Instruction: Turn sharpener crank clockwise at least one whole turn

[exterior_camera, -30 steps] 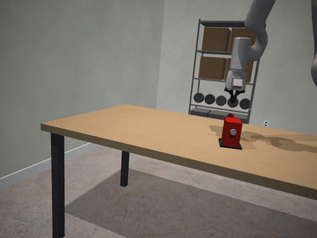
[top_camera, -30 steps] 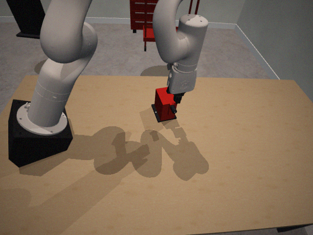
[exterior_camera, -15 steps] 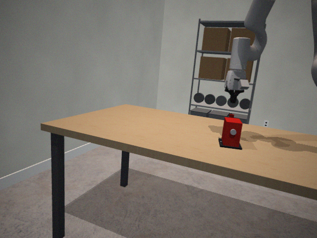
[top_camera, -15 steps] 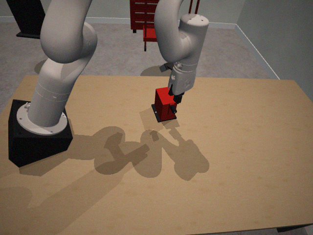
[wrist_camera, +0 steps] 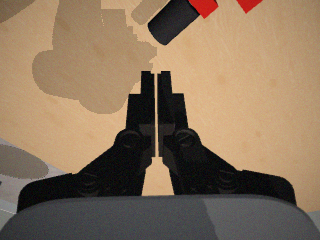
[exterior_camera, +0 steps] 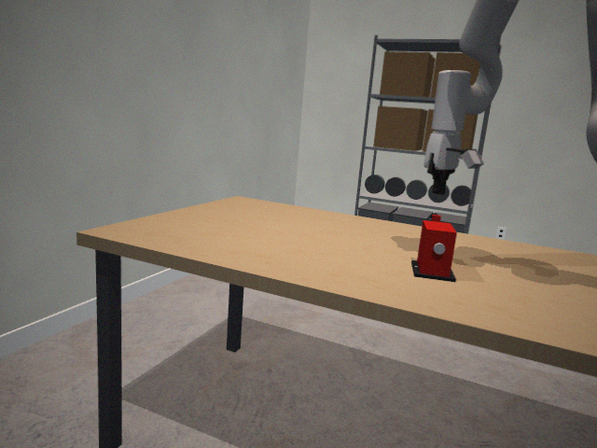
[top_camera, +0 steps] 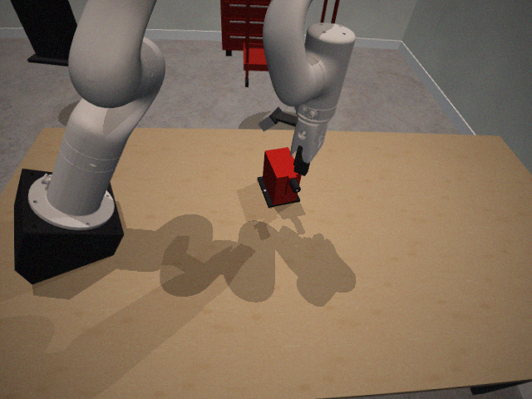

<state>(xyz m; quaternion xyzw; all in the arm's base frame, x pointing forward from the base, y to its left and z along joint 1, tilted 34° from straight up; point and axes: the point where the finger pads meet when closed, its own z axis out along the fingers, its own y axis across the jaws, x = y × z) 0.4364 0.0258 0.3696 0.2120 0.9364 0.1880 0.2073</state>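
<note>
Right now the dark crank knob is 90 mm below my hand, 20 mm to the left of it and 10 mm behind it.
</note>
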